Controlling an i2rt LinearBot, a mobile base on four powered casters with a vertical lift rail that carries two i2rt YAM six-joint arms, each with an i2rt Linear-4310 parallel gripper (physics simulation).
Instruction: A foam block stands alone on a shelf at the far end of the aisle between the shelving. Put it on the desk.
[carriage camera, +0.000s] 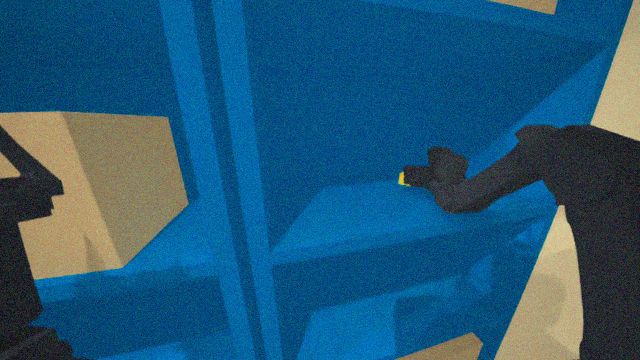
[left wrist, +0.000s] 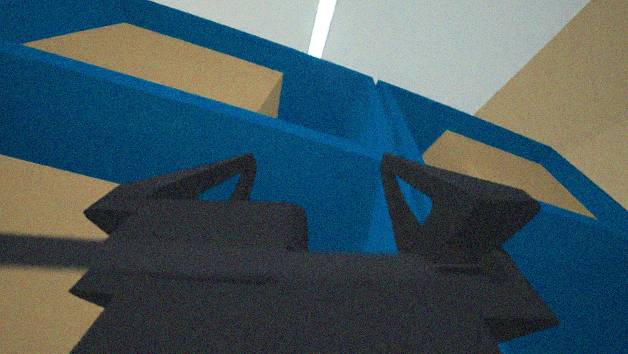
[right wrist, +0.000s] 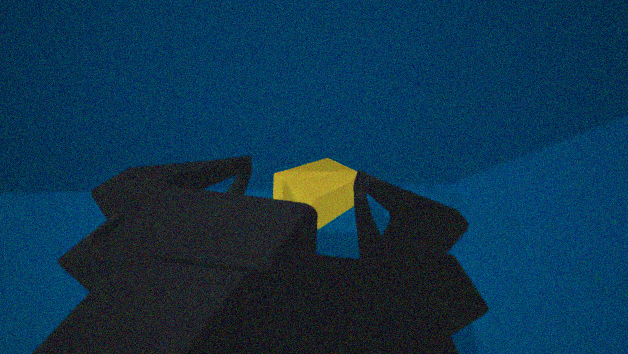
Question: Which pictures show my right gripper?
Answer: The carriage camera view and the right wrist view only.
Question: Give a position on a yellow foam block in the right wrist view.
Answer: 326, 185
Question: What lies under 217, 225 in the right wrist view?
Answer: My right gripper.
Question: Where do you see my left gripper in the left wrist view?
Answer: At 316, 160
